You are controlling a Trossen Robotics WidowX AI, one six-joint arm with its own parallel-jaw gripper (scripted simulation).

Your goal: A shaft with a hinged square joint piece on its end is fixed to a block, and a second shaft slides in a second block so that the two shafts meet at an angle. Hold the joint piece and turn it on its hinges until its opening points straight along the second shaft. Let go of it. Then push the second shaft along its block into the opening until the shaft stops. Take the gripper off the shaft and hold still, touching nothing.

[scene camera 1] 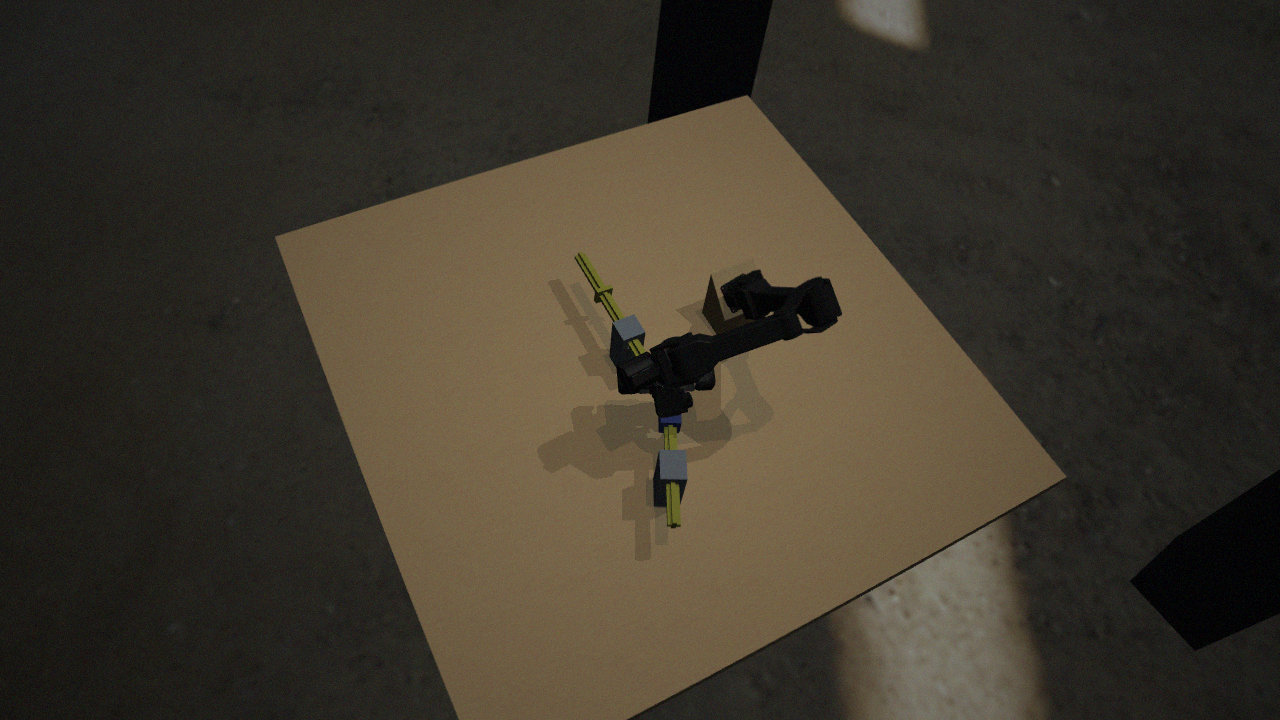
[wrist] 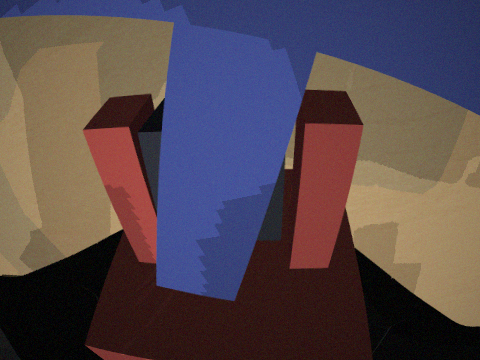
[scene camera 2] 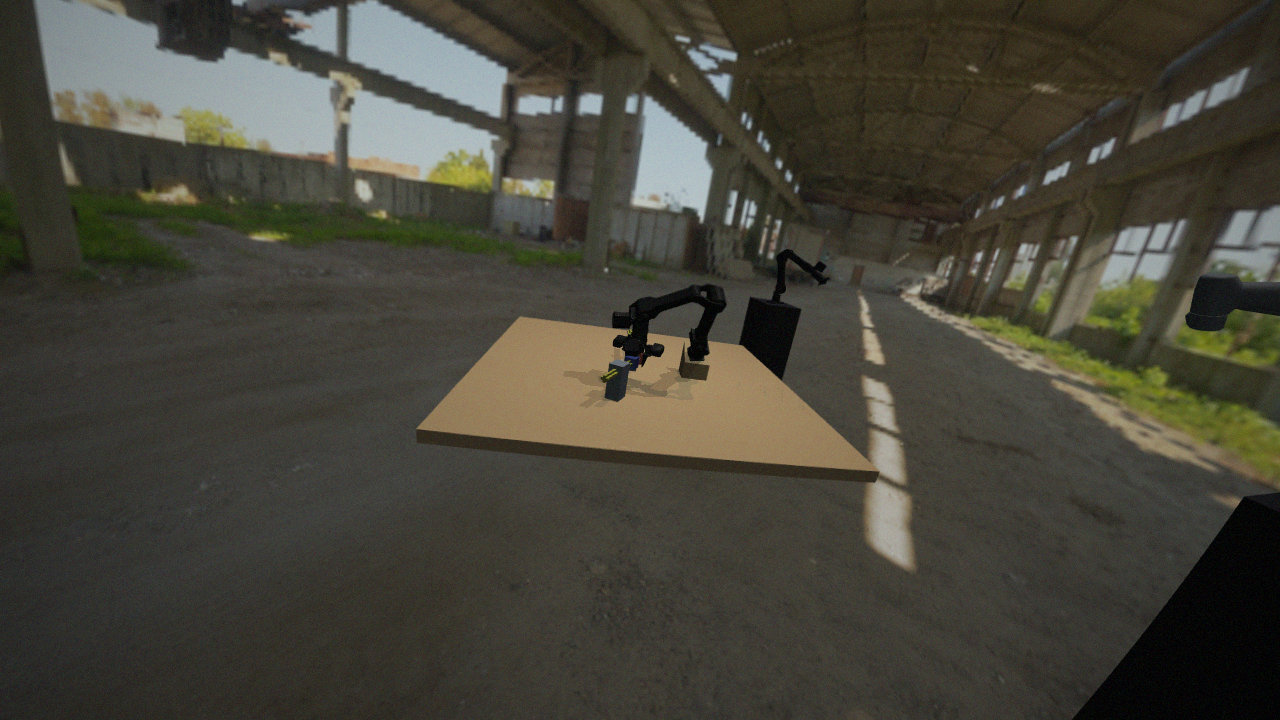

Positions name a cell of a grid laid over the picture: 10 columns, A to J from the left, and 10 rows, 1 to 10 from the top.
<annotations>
My gripper shows in scene camera 1 (F6), in the wrist view (F7) and in scene camera 2 (E6).
</annotations>
